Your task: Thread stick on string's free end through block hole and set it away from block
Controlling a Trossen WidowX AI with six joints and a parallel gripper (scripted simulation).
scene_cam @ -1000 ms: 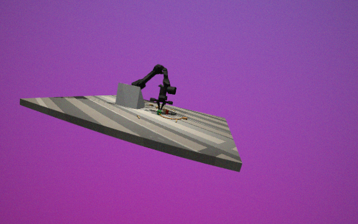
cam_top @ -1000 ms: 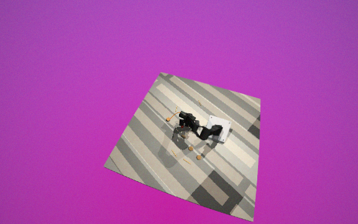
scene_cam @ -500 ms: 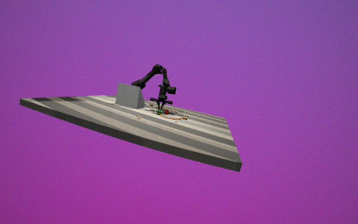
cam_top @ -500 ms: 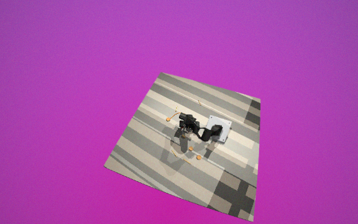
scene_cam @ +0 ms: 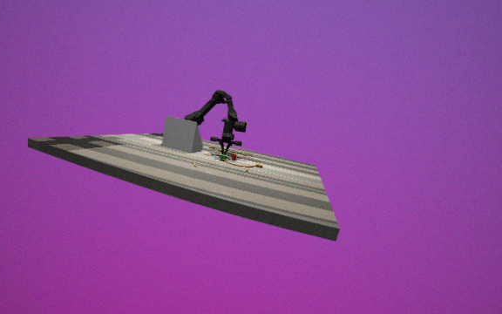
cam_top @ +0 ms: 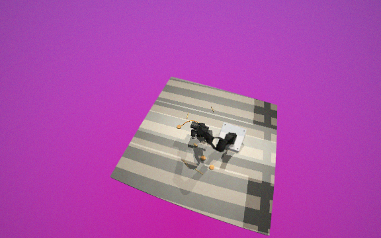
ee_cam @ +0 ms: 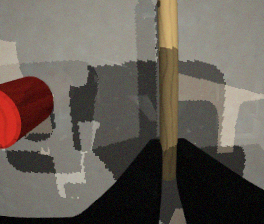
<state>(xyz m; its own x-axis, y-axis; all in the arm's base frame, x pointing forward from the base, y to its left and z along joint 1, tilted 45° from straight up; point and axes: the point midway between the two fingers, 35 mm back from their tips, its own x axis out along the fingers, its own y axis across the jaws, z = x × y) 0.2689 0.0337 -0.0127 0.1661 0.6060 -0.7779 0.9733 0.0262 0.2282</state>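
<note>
Now: gripper tip 4 cm to the left of the thin wooden stick, 1 cm below it and 1 cm short of it. Also, from my gripper tip: red object: 7 cm ahead, 1 cm to the right, 1 cm above; then green block: 11 cm to the right, 2 cm ahead, 1 cm above; then round wooden button: 22 cm ahead, 6 cm to the right.
</note>
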